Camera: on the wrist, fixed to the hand. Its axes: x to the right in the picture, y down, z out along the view.
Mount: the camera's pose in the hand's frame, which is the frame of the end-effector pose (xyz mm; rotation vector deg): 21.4 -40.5 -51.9 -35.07 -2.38 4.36
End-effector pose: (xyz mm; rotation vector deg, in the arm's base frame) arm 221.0 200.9 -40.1 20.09 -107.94 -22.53
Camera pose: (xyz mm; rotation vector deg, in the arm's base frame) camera 264.9 150.2 -23.0 -8.07 -98.00 -51.38
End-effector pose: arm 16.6 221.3 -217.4 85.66 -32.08 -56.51
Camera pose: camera 63.1 240.3 -265.0 51.79 -17.13 -58.12
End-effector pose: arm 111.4 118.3 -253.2 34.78 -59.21 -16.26
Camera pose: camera 169.4 92.7 -281.0 0.54 -54.02 -29.84
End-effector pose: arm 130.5 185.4 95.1 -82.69 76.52 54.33
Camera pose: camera 170.6 129.0 94.1 -103.94 64.21 86.93
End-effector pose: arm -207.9 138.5 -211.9 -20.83 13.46 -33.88
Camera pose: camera -227.3 81.1 -245.4 -54.59 22.22 -24.41
